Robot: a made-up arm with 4 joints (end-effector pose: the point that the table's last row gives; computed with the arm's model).
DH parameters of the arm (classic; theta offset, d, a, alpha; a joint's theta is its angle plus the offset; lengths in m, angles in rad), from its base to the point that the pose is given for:
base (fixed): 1.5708 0.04 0 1.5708
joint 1: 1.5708 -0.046 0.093 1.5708
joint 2: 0 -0.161 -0.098 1.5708
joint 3: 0 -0.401 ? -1.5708
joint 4: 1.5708 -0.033 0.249 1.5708
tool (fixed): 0 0.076 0 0
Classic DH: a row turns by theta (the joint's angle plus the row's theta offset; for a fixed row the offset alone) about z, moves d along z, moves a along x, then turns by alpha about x.
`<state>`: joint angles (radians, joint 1 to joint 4).
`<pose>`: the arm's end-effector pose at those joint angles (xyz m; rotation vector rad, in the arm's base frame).
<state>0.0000 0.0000 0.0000 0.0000</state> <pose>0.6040 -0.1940 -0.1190 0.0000 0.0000 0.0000</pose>
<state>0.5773 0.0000 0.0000 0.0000</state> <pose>0.6040 -0.0758 -0.1991 0.5773 0.0000 0.0000</pose>
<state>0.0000 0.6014 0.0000 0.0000</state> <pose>0.3474 -0.1940 -0.4426 0.0000 0.6014 0.0000</pose>
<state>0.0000 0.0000 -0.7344 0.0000</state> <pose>0.6040 -0.0823 -0.1014 0.7344 0.0000 0.0000</pose>
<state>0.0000 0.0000 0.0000 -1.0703</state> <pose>0.4078 -0.1940 0.0599 0.0000 -1.0703 0.0000</pose>
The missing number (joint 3, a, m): -0.23
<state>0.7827 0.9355 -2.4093 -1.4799</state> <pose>0.0489 0.0813 -0.2589 1.2297 0.6848 -2.3679</pose>
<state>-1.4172 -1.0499 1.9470 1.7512</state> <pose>0.0712 0.4243 0.7162 -1.1889 -1.0134 -1.9665</pose>
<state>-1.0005 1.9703 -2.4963 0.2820</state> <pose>-0.2452 -0.4544 -0.2532 1.2208 -0.2224 -1.9015</pose>
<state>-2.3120 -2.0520 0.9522 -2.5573</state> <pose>0.0272 0.4302 0.0628 -0.8327 0.3667 -1.4795</pose>
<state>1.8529 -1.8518 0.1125 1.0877</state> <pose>0.2790 -0.6963 -0.4121 1.7371 -0.4214 -0.7803</pose>
